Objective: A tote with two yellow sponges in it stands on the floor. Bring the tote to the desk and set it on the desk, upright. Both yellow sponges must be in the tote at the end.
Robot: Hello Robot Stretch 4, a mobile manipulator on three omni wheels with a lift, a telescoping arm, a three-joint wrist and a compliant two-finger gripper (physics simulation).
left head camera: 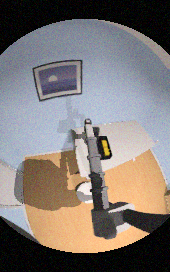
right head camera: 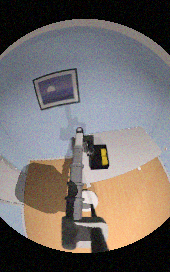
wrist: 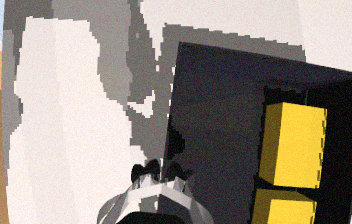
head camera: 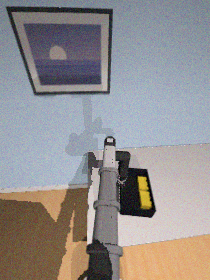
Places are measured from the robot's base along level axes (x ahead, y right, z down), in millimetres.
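Pixels of known places: gripper, fingertip midpoint: [wrist: 163, 172] [head camera: 120, 187]; robot's base, link origin: [left head camera: 87, 191] [right head camera: 86, 199].
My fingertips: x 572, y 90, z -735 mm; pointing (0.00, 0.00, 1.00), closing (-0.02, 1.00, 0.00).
Ahead of a thing's pixels: the offset from my fingertips to its top centre. Level surfaces: height alone.
The black tote @(dx -18, dy +97, dz -58 mm) [head camera: 131, 201] [left head camera: 109, 153] [right head camera: 94, 161] [wrist: 215, 115] is upright over the white desk @(dz +42 mm) [head camera: 180, 185] [left head camera: 131, 141] [right head camera: 125, 146] [wrist: 75, 125], at or very close to its top; whether its bottom touches is hard to tell. One yellow sponge @(dx +45, dy +165, dz -6 mm) [head camera: 142, 182] [wrist: 300, 145] and a second yellow sponge @(dx -73, dy +161, dz -6 mm) [head camera: 145, 199] [wrist: 292, 212] lie end to end inside it, by the right side. My gripper [head camera: 121, 179] [wrist: 163, 172] is shut on the tote's left wall, one finger on each side. The tote's lower part is cut off in the wrist view.
The telescoping arm [head camera: 108, 200] [left head camera: 94, 160] [right head camera: 76, 172] reaches over the desk's left part. A framed picture [head camera: 65, 55] [left head camera: 59, 80] [right head camera: 57, 89] hangs on the blue wall. A round white object [left head camera: 85, 191] [right head camera: 90, 200] is on the wooden floor @(dz +762 mm) [head camera: 165, 260] before the desk.
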